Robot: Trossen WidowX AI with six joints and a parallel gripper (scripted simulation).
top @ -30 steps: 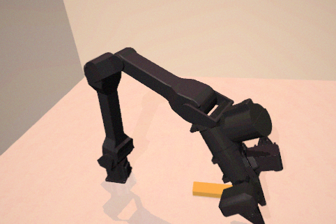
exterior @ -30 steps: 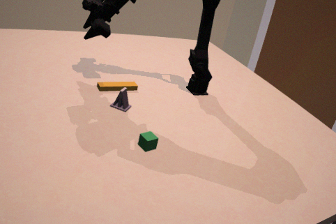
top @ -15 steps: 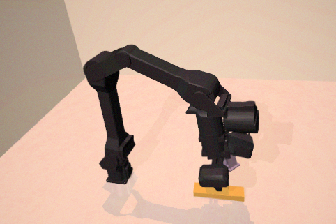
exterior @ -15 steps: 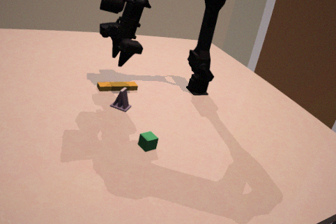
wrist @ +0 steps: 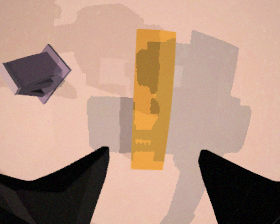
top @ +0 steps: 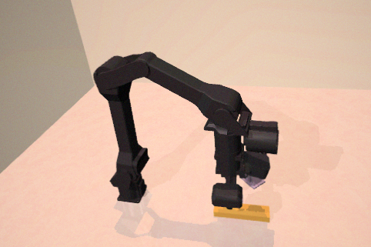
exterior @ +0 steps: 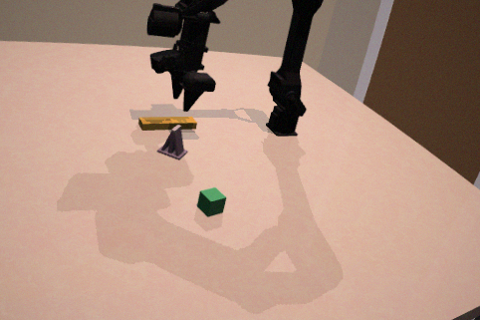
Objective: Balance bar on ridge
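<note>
Right now my gripper tip is 2 cm short of the bar and 5 cm above it. The rest, counted from my gripper tip: green cube 4 cm ahead, 32 cm to the left, 4 cm below.
</note>
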